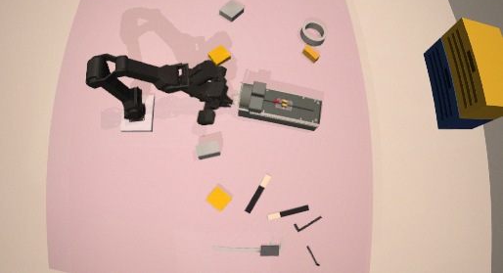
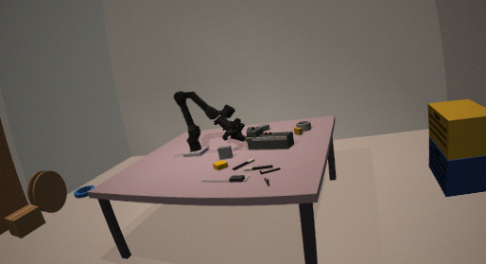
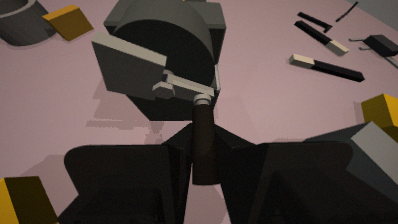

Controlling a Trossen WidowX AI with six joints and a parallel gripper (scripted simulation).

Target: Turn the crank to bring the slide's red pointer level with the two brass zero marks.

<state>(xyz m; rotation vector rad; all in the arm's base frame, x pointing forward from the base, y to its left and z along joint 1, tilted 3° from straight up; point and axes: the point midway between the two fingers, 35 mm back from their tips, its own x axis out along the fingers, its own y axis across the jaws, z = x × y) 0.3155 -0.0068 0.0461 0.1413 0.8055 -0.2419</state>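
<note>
The red pointer is 14 cm ahead of my gripper tip, 3 cm above it and 1 cm to the right of it. Round my gripper tip: orange block (31 cm ahead, 19 cm to the left, 3 cm below); then dark crank handle (2 cm behind, 2 cm above).
</note>
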